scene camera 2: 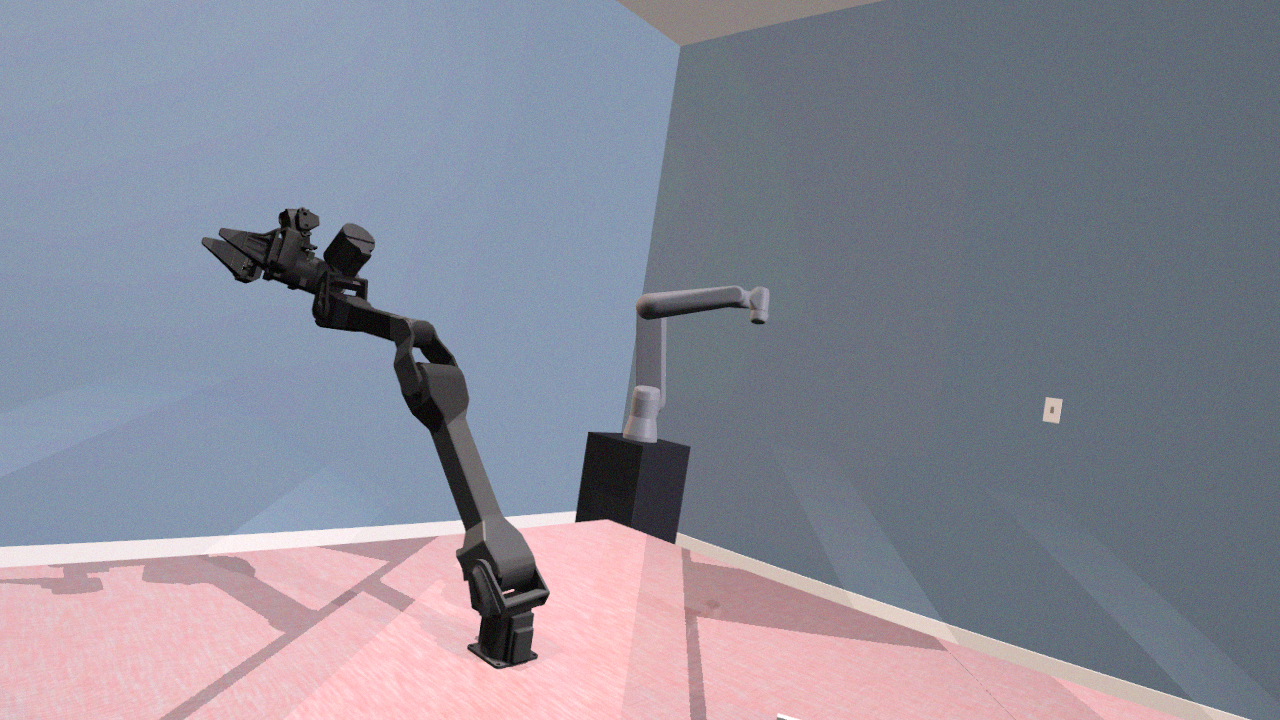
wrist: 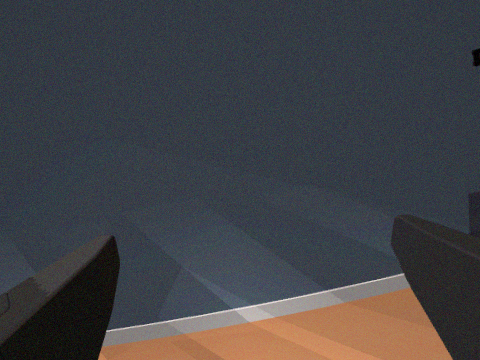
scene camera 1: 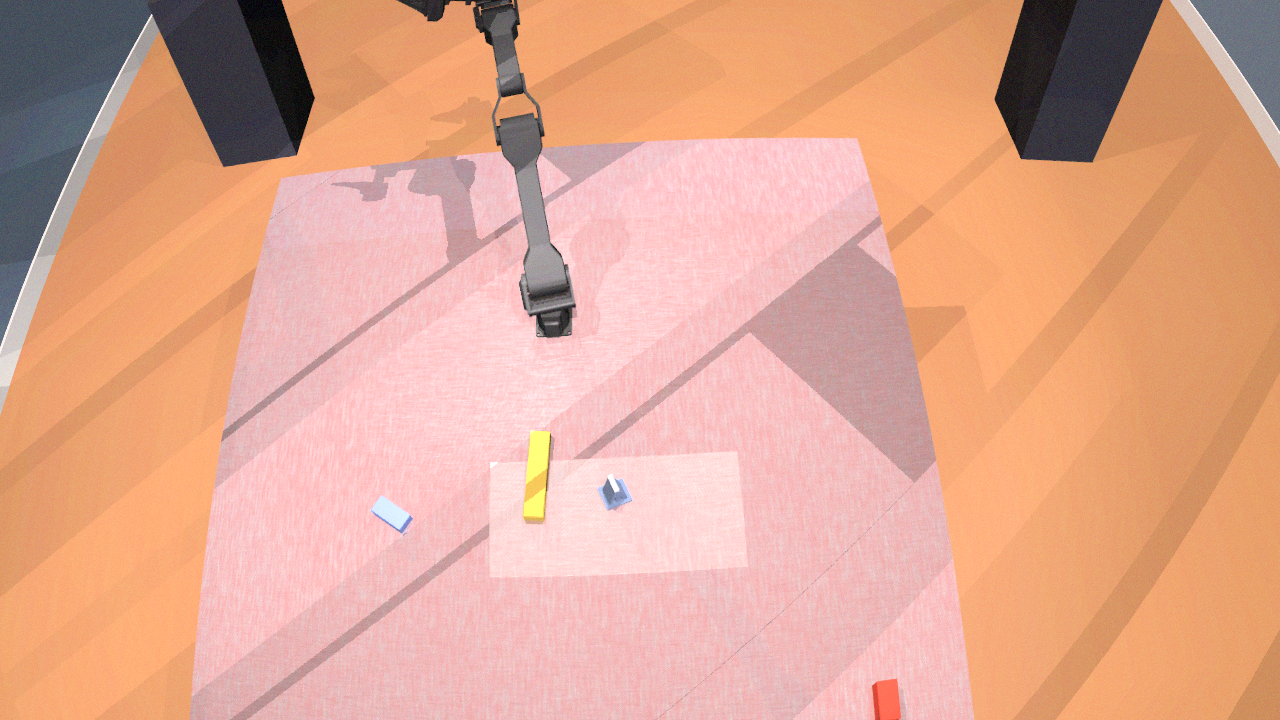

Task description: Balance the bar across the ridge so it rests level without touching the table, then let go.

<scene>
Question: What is the gripper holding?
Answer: Nothing.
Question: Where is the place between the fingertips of the gripper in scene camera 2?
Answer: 210,235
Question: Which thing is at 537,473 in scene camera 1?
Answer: A yellow bar.
</scene>
